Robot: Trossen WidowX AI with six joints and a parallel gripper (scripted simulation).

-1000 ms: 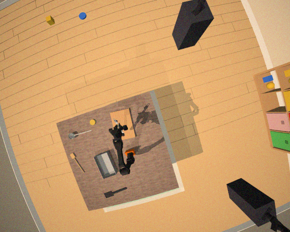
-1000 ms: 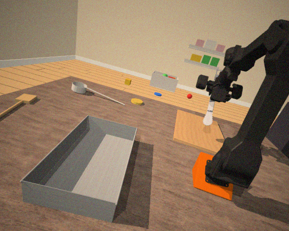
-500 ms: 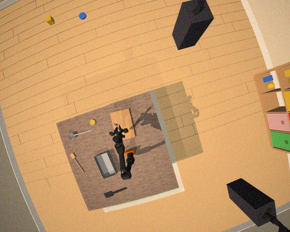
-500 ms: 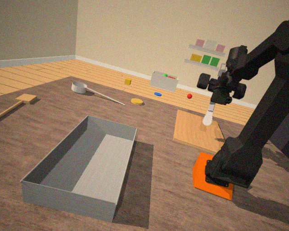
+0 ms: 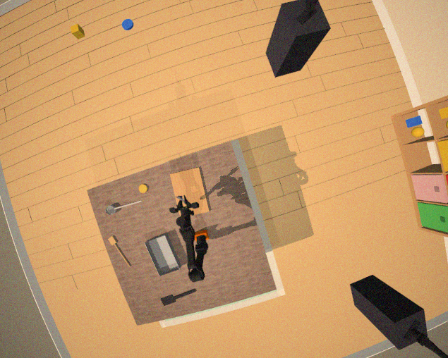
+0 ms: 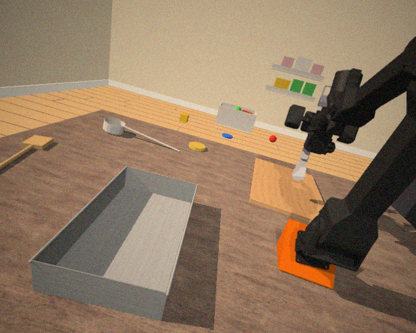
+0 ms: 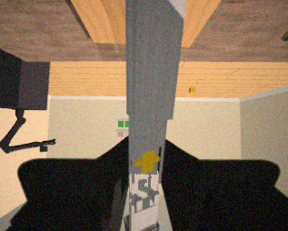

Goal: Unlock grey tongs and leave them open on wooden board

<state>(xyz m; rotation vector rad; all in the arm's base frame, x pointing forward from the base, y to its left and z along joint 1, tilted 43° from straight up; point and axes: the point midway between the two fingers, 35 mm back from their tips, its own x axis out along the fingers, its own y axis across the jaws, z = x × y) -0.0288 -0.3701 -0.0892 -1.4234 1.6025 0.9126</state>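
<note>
Right now my gripper tip is 40 mm to the right of the yellow lock piece and 10 mm below it. Round my gripper tip: black spatula 420 mm ahead, 820 mm to the left, 220 mm below; then wooden board 210 mm below; then grey roasting tin 370 mm ahead, 410 mm to the left, 190 mm below.
</note>
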